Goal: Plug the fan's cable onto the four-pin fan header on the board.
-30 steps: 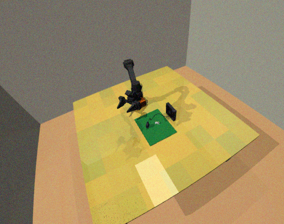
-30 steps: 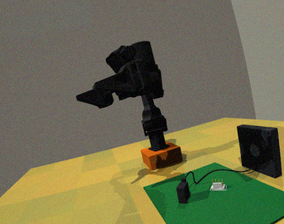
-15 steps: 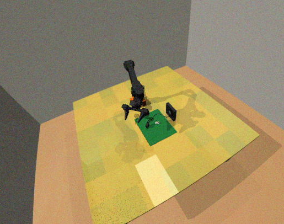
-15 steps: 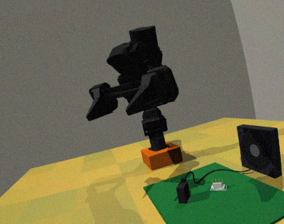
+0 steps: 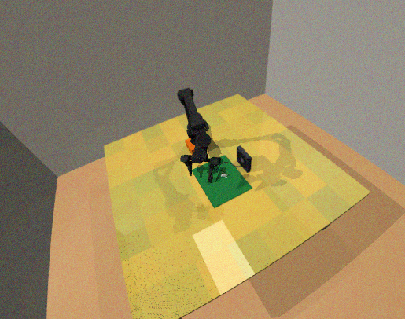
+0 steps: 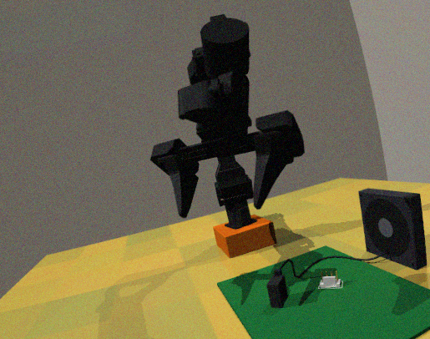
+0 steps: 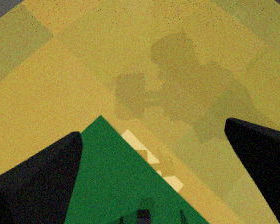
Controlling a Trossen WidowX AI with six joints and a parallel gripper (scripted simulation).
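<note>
My gripper tip is now 60 mm past the black plug, 90 mm to the right of it and 160 mm above it. The rest, counted from my gripper tip: green board: 40 mm behind, 140 mm to the left, 200 mm below; pale header: 40 mm behind, 180 mm to the left, 180 mm below; black fan: 20 mm behind, 310 mm to the left, 120 mm below.
</note>
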